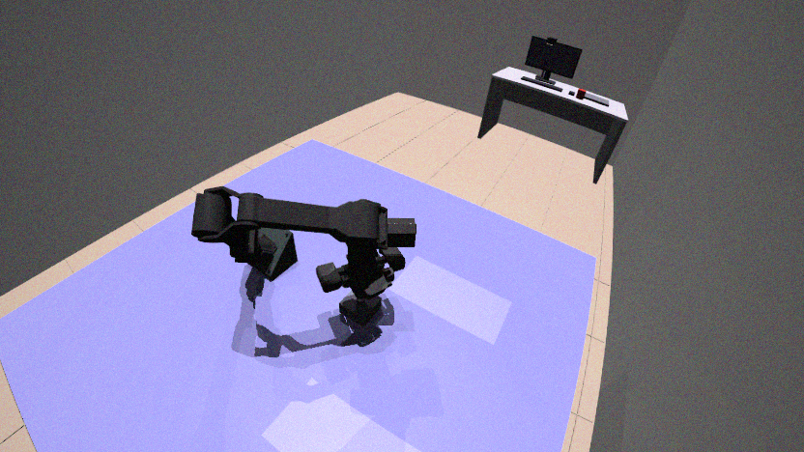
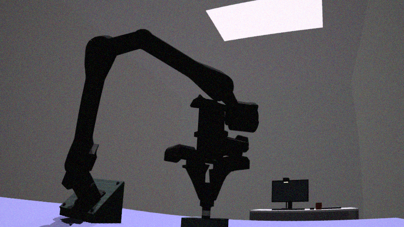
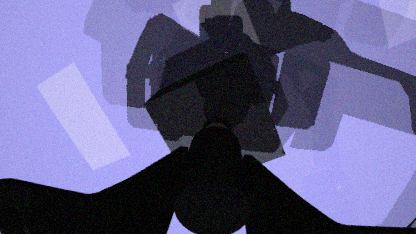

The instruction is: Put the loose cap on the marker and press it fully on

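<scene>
Now: the black cap 1 cm above my gripper tip. From my gripper tip the other things lie so: grey holder block (6 cm below).
</scene>
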